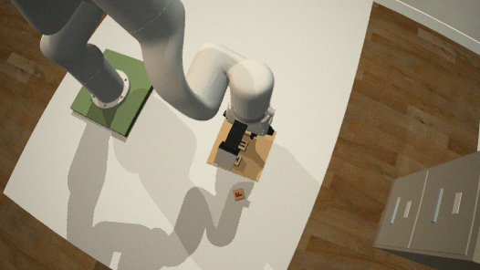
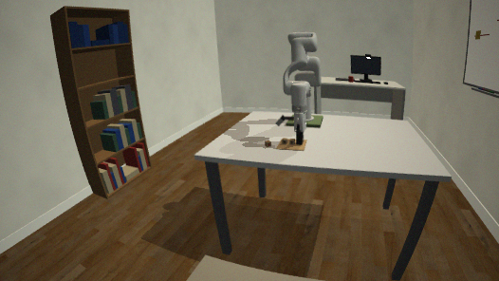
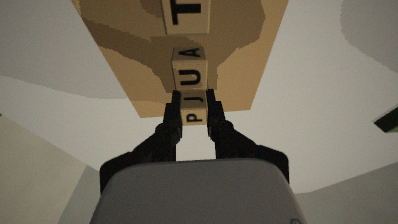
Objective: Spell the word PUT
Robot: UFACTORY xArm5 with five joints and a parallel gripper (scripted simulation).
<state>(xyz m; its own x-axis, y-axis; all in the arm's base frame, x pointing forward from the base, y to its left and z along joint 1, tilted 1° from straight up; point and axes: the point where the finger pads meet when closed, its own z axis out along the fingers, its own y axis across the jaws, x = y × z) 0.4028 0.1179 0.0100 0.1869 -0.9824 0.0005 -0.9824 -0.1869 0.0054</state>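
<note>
Right now the wooden block is 1 cm below my hand. From my hand the other things lie so: mat (4 cm to the right, 3 cm below, 1 cm ahead); then F block (15 cm to the right, 7 cm ahead, 2 cm below).
</note>
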